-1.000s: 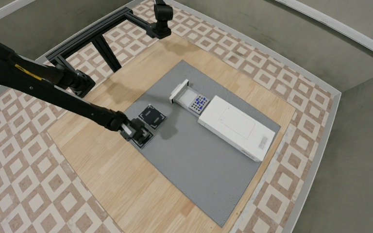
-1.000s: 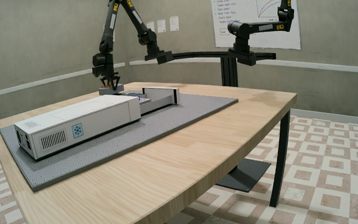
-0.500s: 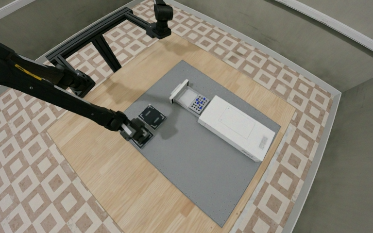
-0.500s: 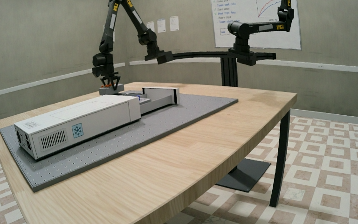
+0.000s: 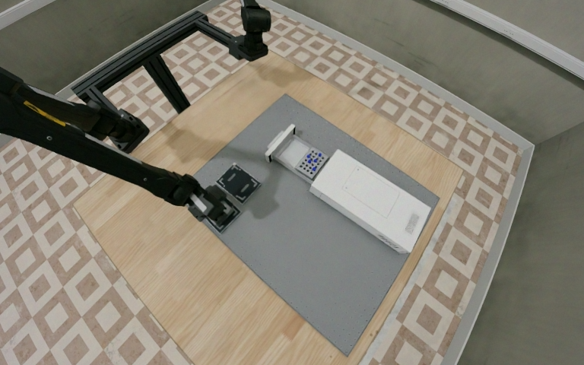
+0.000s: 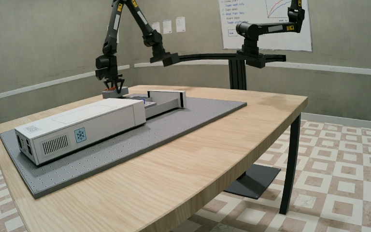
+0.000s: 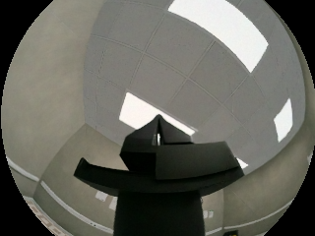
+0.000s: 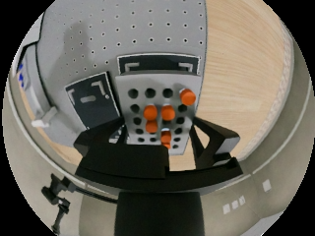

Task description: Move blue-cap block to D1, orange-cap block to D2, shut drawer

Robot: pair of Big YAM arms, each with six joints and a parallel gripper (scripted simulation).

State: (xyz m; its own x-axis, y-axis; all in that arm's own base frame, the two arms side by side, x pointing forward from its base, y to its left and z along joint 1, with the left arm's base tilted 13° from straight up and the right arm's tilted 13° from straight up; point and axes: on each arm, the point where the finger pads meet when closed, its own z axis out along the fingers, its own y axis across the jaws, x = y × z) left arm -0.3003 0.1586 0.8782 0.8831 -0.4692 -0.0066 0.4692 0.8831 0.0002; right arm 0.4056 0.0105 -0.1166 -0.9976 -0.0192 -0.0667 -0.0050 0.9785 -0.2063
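Right now the dark deck slot D2 is 50 mm below my right hand. Also, from my right hand: dark deck slot D1: 20 mm behind, 140 mm to the left, 50 mm below; white cooler: 260 mm ahead, 430 mm to the left, 10 mm below.
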